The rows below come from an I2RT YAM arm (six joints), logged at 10 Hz.
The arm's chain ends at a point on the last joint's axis. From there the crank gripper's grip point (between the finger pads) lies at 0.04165 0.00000 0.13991 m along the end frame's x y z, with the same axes.
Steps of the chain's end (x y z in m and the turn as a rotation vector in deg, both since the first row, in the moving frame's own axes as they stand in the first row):
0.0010 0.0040 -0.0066 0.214 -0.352 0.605
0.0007 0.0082 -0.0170 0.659 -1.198 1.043
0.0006 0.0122 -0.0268 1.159 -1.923 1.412
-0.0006 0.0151 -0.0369 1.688 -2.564 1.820
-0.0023 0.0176 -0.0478 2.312 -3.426 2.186
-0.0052 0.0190 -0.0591 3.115 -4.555 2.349
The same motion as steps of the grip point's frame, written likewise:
0.0001 0.0039 -0.0063 0.214 -0.352 0.605
-0.0022 0.0073 -0.0162 0.659 -1.198 1.043
-0.0041 0.0103 -0.0255 1.159 -1.923 1.412
-0.0069 0.0122 -0.0352 1.688 -2.564 1.820
-0.0107 0.0133 -0.0456 2.312 -3.426 2.186
-0.0163 0.0128 -0.0564 3.115 -4.555 2.349

